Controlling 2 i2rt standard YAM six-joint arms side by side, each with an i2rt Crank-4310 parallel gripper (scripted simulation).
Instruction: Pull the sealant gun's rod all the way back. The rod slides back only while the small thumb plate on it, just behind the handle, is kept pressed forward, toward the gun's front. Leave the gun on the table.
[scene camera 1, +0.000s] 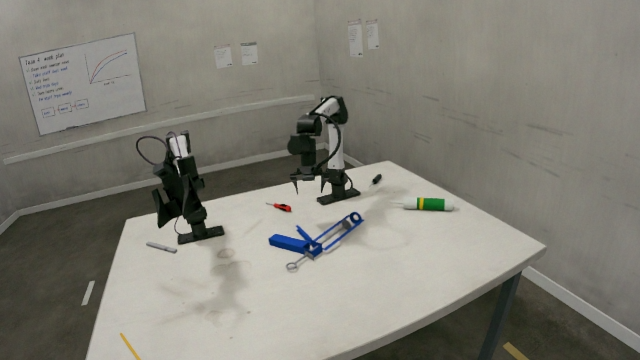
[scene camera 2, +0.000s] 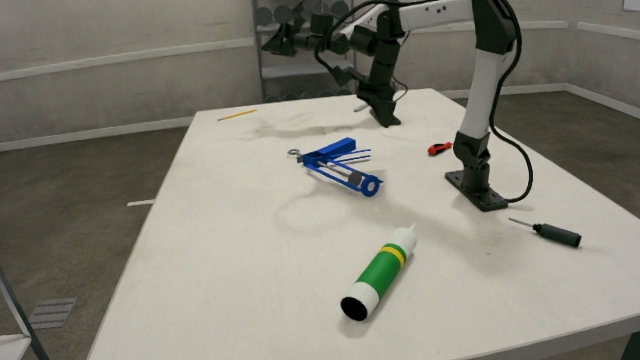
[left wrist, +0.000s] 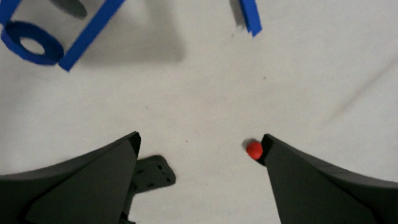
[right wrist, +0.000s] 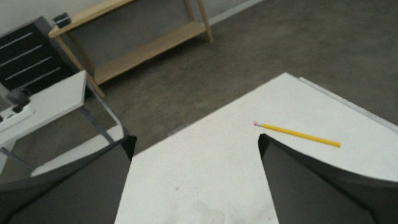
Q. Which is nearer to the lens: the blue sealant gun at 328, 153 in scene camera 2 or the dark screwdriver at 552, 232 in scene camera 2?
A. The dark screwdriver.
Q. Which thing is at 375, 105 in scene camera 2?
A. The left gripper.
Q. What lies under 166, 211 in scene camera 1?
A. The right gripper.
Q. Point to the left gripper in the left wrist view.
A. At 201, 135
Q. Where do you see the right gripper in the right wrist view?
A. At 195, 137
